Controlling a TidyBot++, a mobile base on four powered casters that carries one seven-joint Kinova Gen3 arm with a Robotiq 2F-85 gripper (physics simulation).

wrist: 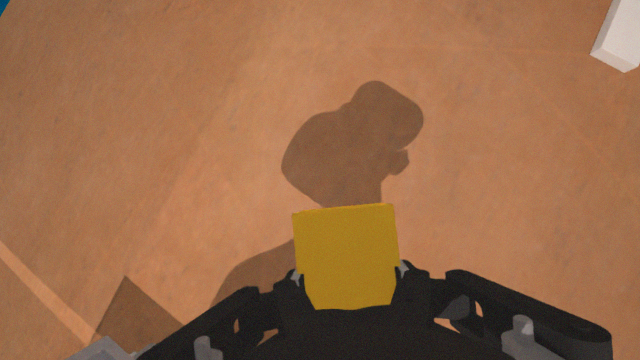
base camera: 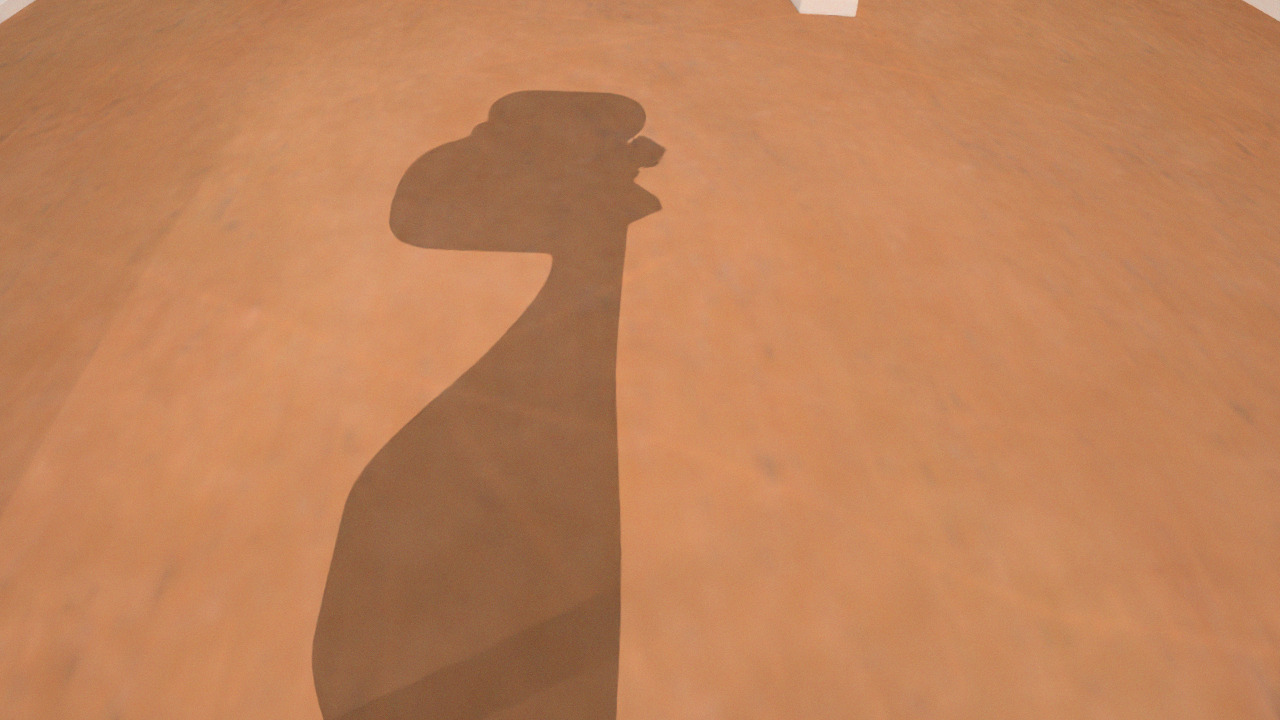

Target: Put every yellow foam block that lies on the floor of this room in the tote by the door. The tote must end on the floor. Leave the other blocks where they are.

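Places are measured from the arm's base along level axes (x left, y back, z up), in centimetres.
Pixels of known places: gripper, fingertip midpoint: [wrist: 348, 271].
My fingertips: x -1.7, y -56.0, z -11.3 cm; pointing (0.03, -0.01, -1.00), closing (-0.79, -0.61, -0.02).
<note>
For each thing: its middle in the pictures, then the offset to it from my fingertips. "pt": a spot on its surface instead. Level surfaces: height alone.
- yellow foam block, body centre: [wrist: 348, 273] dx +0.0, dy -0.1, dz +0.7 cm
- foot, surface spot: [base camera: 827, 7] pt dx -28.8, dy -55.6, dz -27.2 cm
- orange-brown floor, surface height: dz -28.3 cm
- small blue patch, surface spot: [wrist: 4, 6] pt dx +125.0, dy +0.5, dz -28.0 cm
A yellow foam block [wrist: 347, 255] is held between the two fingers at the lower middle of the wrist view, up above the floor. My gripper [wrist: 348, 271] is shut on this block, with one finger pressed on each side. The gripper and block do not show in the base camera view, where the arm's shadow lies on the floor. The tote by the door cannot be made out in either view.
The end of a white beam or foot [base camera: 827, 7] [wrist: 620, 40] stands on the orange-brown floor [base camera: 895, 358] [wrist: 500, 175], at the top of the base view and upper right of the wrist view. A small blue patch [wrist: 4, 6] shows at the wrist view's top left corner.
</note>
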